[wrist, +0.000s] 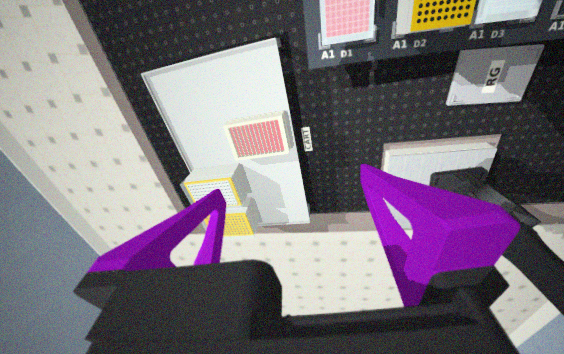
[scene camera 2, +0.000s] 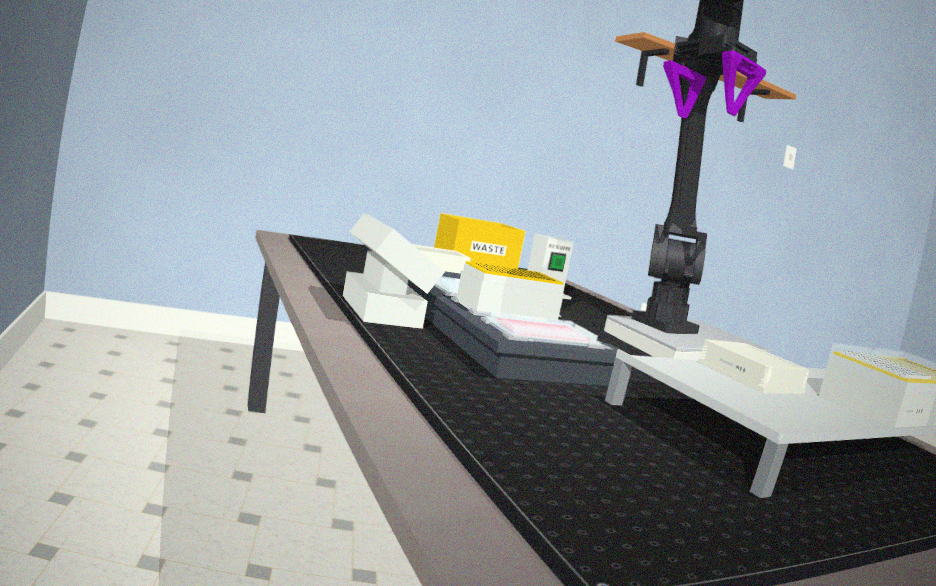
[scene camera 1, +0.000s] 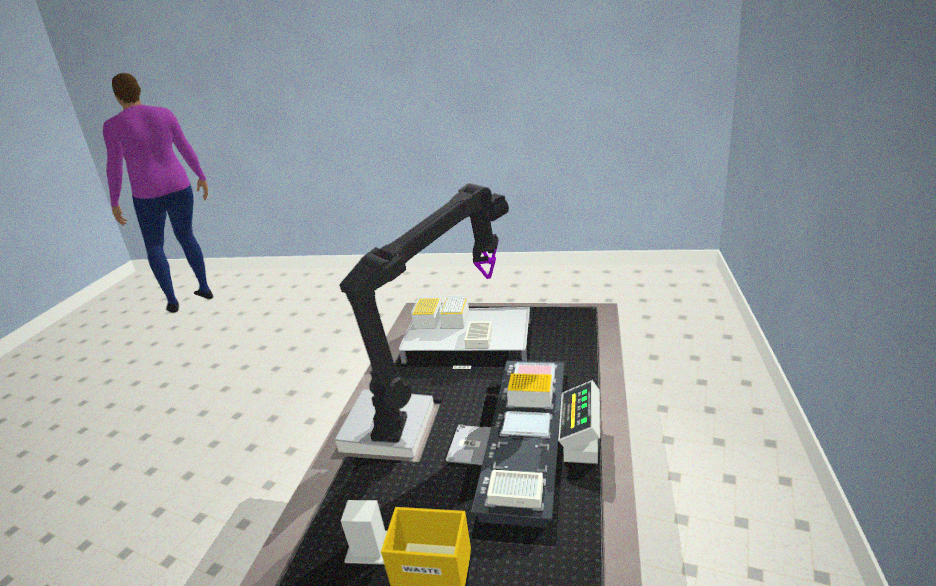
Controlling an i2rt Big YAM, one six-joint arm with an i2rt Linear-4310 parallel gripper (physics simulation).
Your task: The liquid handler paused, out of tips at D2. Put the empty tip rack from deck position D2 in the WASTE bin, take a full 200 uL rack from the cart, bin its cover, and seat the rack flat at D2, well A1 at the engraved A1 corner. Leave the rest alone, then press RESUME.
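Places are measured from the arm's base along level axes (x ahead, y left, z up), in centimetres.
Pixels of known places: gripper, fingertip midpoint: (wrist: 288, 184) (scene camera 2: 705, 115) (scene camera 1: 490, 270); arm's base, link origin: (wrist: 454, 184) (scene camera 2: 664, 326) (scene camera 1: 389, 427).
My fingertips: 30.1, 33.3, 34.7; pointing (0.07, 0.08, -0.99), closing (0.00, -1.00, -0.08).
Observation:
For each thing: its top centre in the pictures, then the offset to it from my fingertips, as dx, dy, dz. "*": a spot on its surface instead.
- cart, top centre: (scene camera 2: 812, 390) (wrist: 238, 160) (scene camera 1: 466, 326) -12.7, +18.0, -31.0
- rack with yellow tops, top centre: (scene camera 2: 925, 362) (wrist: 226, 228) (scene camera 1: 425, 303) -28.7, +25.1, -24.6
- yellow WASTE bin, top centre: (scene camera 2: 482, 221) (scene camera 1: 424, 531) -9.4, -77.8, -24.1
- green RESUME button, surface spot: (scene camera 2: 556, 261) * -25.2, -68.9, -29.5
- cream slatted box, top centre: (scene camera 2: 757, 354) (wrist: 256, 140) (scene camera 1: 478, 330) -7.5, +11.1, -28.5
- pink plate, top centre: (scene camera 2: 544, 324) (scene camera 1: 534, 370) +12.5, -9.3, -31.5
- pale plate, top centre: (scene camera 1: 526, 421) +10.6, -34.0, -31.5
- status screen, surface spot: (scene camera 1: 580, 407) * +25.7, -35.3, -25.4
A yellow-topped tip rack with dark, empty holes (scene camera 1: 530, 383) (scene camera 2: 511, 293) (wrist: 442, 14) sits at D2. On the cart (scene camera 1: 507, 339) (scene camera 2: 773, 417) (wrist: 220, 102) stand a rack with white tips (scene camera 1: 453, 311) (scene camera 2: 880, 389) (wrist: 215, 191) and a rack with yellow tops (scene camera 1: 425, 311) (wrist: 237, 223). In scene camera 2 a clear cover seems to sit over the white-tip rack. My gripper (scene camera 1: 488, 275) (scene camera 2: 708, 114) (wrist: 288, 184) is open and empty, high above the cart area. The yellow WASTE bin (scene camera 1: 455, 562) (scene camera 2: 483, 231) holds something pale. The green RESUME button (scene camera 2: 556, 261) faces scene camera 2.
A cream slatted box (scene camera 1: 478, 334) (scene camera 2: 749, 365) (wrist: 257, 137) lies on the cart. The deck holds a pink plate (scene camera 1: 535, 368) (wrist: 347, 19) at D1, a pale plate (scene camera 1: 526, 423) at D3 and a slatted box (scene camera 1: 515, 487) at D5. The status screen (scene camera 1: 580, 407) stands beside the deck. A person (scene camera 1: 149, 151) stands beyond the table.

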